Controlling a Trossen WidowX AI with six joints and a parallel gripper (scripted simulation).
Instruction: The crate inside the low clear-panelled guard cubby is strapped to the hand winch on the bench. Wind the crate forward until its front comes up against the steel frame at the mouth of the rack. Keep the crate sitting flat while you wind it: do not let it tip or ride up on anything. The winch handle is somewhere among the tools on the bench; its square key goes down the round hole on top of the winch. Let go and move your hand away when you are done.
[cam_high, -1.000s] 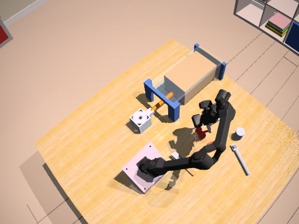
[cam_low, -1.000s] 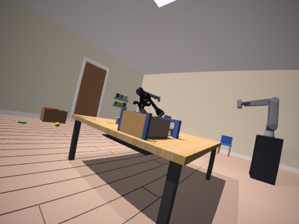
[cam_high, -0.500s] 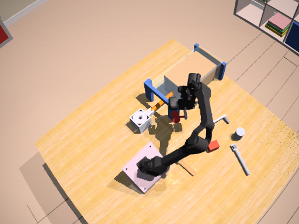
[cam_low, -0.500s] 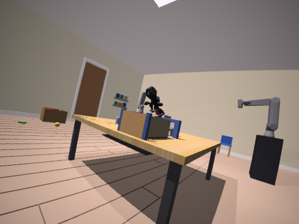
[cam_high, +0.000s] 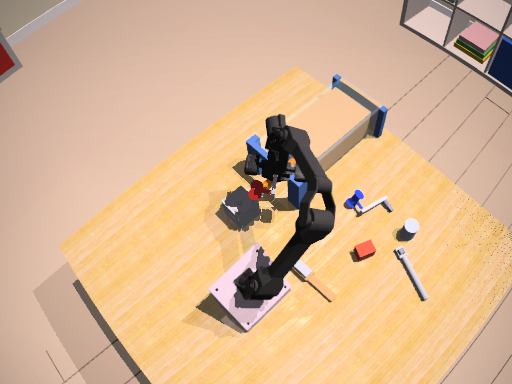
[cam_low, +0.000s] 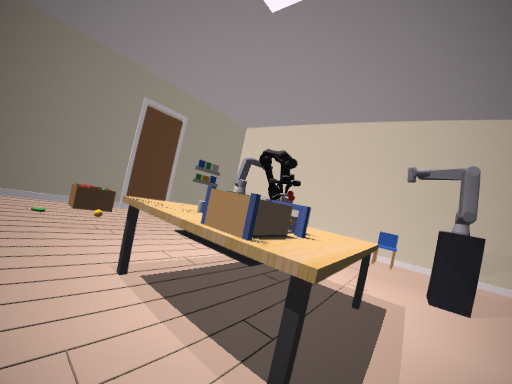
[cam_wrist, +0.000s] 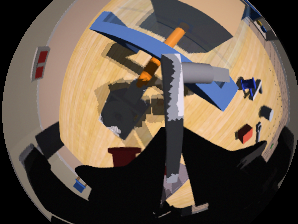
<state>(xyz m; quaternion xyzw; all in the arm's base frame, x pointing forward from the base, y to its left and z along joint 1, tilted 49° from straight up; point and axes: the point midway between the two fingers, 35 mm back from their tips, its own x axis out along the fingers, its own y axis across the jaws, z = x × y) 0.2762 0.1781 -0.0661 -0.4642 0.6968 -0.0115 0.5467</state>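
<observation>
Now: the red knob 60 mm behind my gripper tip and 10 mm above it. Round my gripper tip: blue steel frame: 90 mm below, 80 mm to the left, 60 mm ahead; then winch: 160 mm below, 110 mm behind, 70 mm to the left; then crank handle: 10 mm behind, 10 mm above.
</observation>
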